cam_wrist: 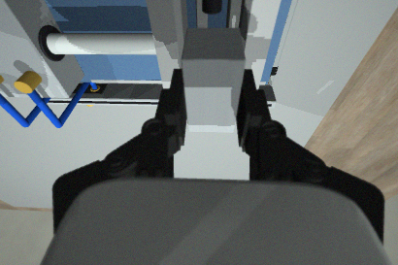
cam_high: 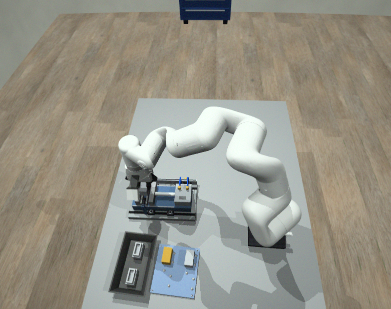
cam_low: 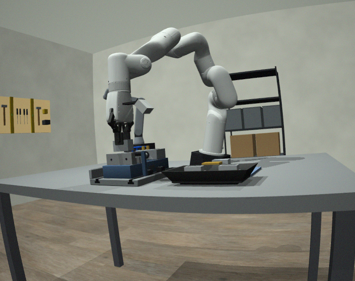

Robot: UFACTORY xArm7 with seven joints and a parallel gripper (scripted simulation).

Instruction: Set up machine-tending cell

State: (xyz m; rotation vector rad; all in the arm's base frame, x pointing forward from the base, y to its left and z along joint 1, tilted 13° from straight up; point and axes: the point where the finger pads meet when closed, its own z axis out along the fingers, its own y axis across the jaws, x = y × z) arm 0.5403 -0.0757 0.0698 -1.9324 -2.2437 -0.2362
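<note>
Right now my hand is 60 mm above the fixed jaw, 30 mm short of it and 10 mm to the right of it. Round my hand: white piston rod 90 mm behind, 60 mm below, 10 mm to the right; then brass blank 240 mm to the left, 150 mm behind, 120 mm below; then vise 100 mm below, 70 mm behind.
</note>
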